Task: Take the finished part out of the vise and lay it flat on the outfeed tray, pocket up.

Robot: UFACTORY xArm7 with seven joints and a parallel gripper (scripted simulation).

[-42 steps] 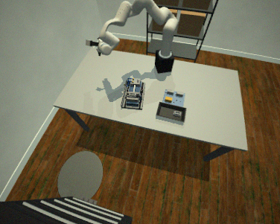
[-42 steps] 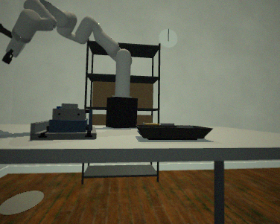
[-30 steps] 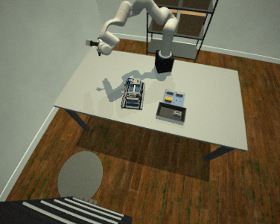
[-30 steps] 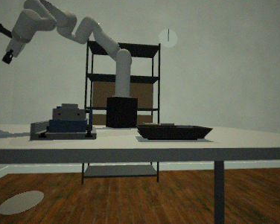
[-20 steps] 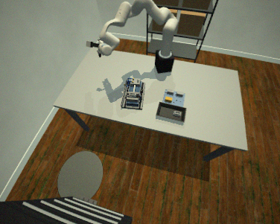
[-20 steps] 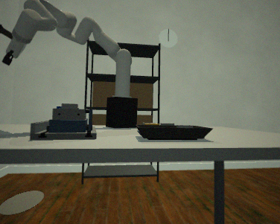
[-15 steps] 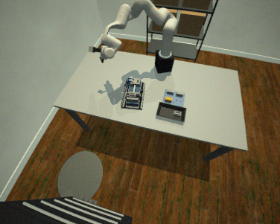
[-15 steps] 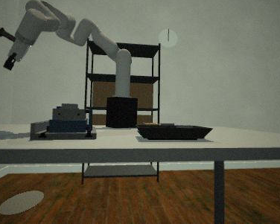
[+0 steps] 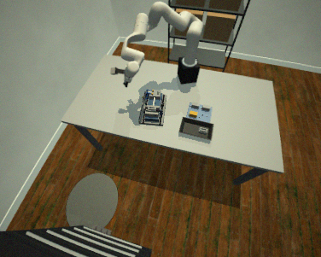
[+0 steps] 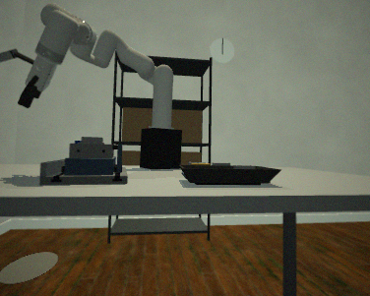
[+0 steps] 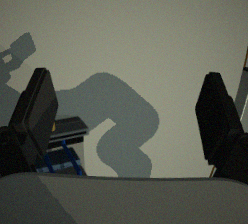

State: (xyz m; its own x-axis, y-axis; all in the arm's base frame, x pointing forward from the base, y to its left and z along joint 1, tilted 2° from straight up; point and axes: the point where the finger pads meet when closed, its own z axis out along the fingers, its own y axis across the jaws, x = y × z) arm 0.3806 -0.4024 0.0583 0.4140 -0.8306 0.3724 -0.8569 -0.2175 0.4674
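Right now the vise is 23 cm to the left of my hand, 20 cm below it and 5 cm ahead of it. Also, from my hand: blue plate: 59 cm to the left, 24 cm below, 3 cm behind; then yellow block: 55 cm to the left, 22 cm below, 1 cm ahead.
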